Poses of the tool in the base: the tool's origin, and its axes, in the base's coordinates. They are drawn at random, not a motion.
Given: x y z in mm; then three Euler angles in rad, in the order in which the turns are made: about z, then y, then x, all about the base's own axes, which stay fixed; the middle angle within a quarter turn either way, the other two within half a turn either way.
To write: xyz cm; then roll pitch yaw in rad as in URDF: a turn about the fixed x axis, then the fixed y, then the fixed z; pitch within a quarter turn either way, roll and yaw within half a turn. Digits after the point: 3 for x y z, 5 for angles.
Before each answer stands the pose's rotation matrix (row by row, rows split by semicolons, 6 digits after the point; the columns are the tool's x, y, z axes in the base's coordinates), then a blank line. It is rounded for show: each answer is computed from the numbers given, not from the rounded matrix.
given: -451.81, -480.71, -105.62, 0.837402, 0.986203, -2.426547
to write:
0.369413 -0.409981 0.833937; -0.926948 -0.099235 0.361828; -0.065587 -0.906680 -0.416689

-45.181, -48.071, -10.562, -2.00159, 0.06563, -1.19156
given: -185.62, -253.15, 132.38, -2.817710, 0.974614, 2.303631
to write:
-0.532294 0.178693 0.827485; -0.370173 0.829938 -0.417343; -0.761338 -0.528462 -0.375624

-18.562, -25.315, 13.238, -2.18872, 0.86537, -2.53394
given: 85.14, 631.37, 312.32, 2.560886, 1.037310, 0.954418
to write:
-0.425176 -0.278992 0.861039; -0.270272 -0.868772 -0.414956; 0.863816 -0.409144 0.293978

8.514, 63.137, 31.232, -0.94775, -1.04280, -2.57536
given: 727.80, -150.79, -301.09, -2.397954, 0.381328, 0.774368
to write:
-0.683143 0.628345 0.372153; -0.675476 -0.349976 -0.649037; -0.277574 -0.694766 0.663515

72.780, -15.079, -30.109, -0.80840, 0.28127, -2.36184
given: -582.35, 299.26, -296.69, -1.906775, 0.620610, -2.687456
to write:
-0.268213 0.768038 0.581532; 0.932504 0.055429 0.356882; 0.241865 0.638001 -0.731065

-58.235, 29.926, -29.669, 2.42407, -0.24429, 1.85086
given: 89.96, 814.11, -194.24, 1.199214, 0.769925, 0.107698
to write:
0.260685 -0.668965 0.696081; 0.953523 0.291271 -0.077174; -0.151122 0.683847 0.713803

8.996, 81.411, -19.424, 0.76397, 0.15170, 1.30393
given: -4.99, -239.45, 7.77, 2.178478, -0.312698, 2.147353
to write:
-0.543278 -0.781162 -0.307627; -0.300296 0.522984 -0.797691; 0.784010 -0.340989 -0.518705

-0.499, -23.945, 0.777, -2.56004, -0.90110, -2.63664
